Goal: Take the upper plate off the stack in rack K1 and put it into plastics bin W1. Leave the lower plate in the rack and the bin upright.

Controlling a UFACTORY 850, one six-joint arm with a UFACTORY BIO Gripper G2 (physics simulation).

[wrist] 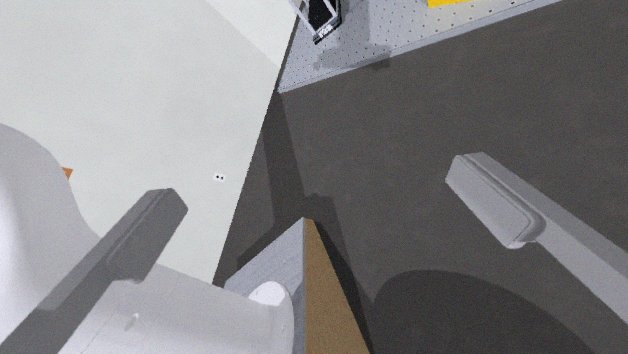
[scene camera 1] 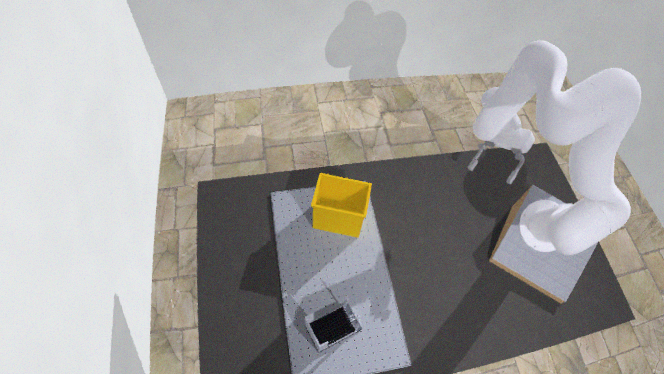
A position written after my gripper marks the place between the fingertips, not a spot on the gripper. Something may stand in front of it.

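Observation:
My gripper (scene camera 1: 488,176) is visible, and the wrist view shows it too (wrist: 311,183). Also visible to me: a black plate (scene camera 1: 335,325) and a yellow plastics bin W1 (scene camera 1: 339,204).

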